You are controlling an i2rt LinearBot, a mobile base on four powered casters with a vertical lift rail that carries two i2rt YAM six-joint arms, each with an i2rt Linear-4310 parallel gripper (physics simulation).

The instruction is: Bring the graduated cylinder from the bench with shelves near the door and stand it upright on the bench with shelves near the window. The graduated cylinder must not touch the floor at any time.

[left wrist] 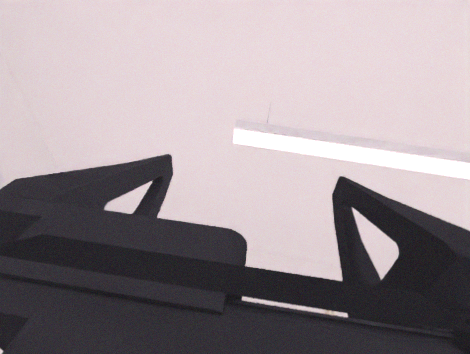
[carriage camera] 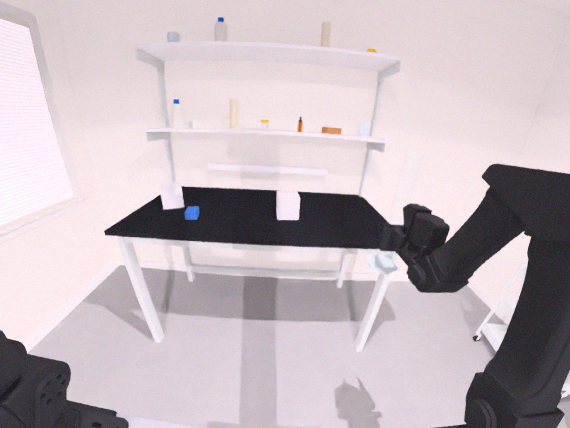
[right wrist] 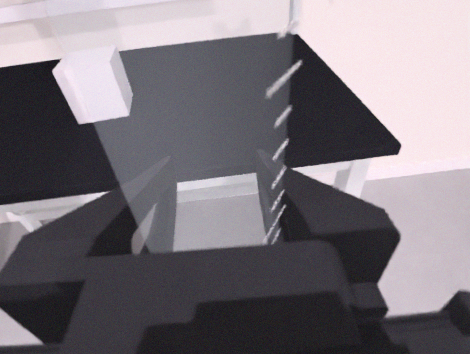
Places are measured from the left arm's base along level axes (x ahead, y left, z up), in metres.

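Where they show: left gripper, between the fingertips: [left wrist: 252, 174]; right gripper, between the fingertips: [carriage camera: 385, 225] [right wrist: 215, 164].
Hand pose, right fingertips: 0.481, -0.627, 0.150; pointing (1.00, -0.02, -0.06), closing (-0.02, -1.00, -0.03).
Each offset is from my right fingertips to the centre of the thing, as dx, dy, dz. Level surfaces: height alone.
The clear graduated cylinder {-0.045, -0.001, +0.058} [carriage camera: 383, 263] [right wrist: 200, 110] is held roughly upright in my right gripper [carriage camera: 389, 237] [right wrist: 215, 164], which is shut on it. Its pale base shows below the fingers in the carriage view; white graduation marks run along its right side in the right wrist view. The bench with shelves, near the window, has a black top {dz -0.239} [carriage camera: 240, 225] [right wrist: 340, 115] and stands ahead. The cylinder and right gripper appear over its right front corner in the carriage view; the gap to it is hard to tell. My left gripper [carriage camera: 121, 421] [left wrist: 252, 174] is open and empty.
A white box [carriage camera: 288, 206] [right wrist: 97, 87] stands mid-bench. Another white box {+0.621, +1.009, -0.174} [carriage camera: 172, 196] and a blue block {+0.480, +0.821, -0.219} [carriage camera: 192, 213] are at the left. Bottles and jars stand on the lower shelf [carriage camera: 280, 133] and upper shelf {dz +0.656} [carriage camera: 270, 54]. A white cart [carriage camera: 492, 330] is at the right.
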